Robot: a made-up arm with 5 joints.
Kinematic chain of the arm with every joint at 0, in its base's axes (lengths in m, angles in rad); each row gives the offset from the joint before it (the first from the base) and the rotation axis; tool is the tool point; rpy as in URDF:
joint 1: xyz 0 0 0.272 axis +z
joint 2: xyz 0 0 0 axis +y
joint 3: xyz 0.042 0 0.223 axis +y
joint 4: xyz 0.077 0 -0.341 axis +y
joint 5: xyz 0.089 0 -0.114 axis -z
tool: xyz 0 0 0 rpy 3.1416 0 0
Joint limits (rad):
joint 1: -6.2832..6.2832
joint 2: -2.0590..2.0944
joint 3: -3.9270..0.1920
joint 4: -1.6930..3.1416
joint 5: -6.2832..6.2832
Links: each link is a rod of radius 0.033 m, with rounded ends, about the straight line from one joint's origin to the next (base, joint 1, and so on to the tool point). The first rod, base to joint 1, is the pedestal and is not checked.
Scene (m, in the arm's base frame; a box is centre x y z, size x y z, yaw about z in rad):
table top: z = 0
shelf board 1: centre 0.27 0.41 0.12 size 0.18 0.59 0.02 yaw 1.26
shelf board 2: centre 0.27 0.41 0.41 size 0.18 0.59 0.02 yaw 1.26
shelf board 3: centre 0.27 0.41 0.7 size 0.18 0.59 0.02 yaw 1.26
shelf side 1: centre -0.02 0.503 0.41 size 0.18 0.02 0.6 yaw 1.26
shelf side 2: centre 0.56 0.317 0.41 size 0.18 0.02 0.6 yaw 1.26
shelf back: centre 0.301 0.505 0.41 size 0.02 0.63 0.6 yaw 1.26
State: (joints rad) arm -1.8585 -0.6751 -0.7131 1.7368 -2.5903
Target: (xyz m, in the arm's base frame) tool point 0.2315 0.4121 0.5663
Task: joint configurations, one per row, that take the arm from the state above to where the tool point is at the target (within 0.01 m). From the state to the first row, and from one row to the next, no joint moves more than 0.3 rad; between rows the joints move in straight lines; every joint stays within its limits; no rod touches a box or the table.
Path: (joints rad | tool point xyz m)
1: -1.5668 -0.6237 -0.7939 1.6738 -2.5903 | 0.0012 -0.3098 0.3688
2: -1.2750 -0.5723 -0.8747 1.6107 -2.5903 | 0.0967 -0.3173 0.3895
3: -0.9833 -0.5210 -0.9555 1.5477 -2.5903 | 0.1956 -0.2937 0.4108
4: -0.6915 -0.4696 -1.0364 1.4846 -2.5903 | 0.2875 -0.2380 0.4326
5: -0.3998 -0.4182 -1.1172 1.4216 -2.5903 | 0.3617 -0.1529 0.4546
6: -0.1080 -0.3668 -1.1980 1.3585 -2.5903 | 0.4088 -0.0443 0.4768
7: 0.1837 -0.3154 -1.2788 1.2955 -2.5903 | 0.4213 0.0783 0.4992
8: 0.4755 -0.2641 -1.3596 1.2324 -2.5903 | 0.3952 0.2035 0.5217
9: 0.7672 -0.2127 -1.4404 1.1694 -2.5903 | 0.3306 0.3188 0.5441
10: 1.0590 -0.1613 -1.5213 1.1063 -2.5903 | 0.2315 0.4121 0.5663

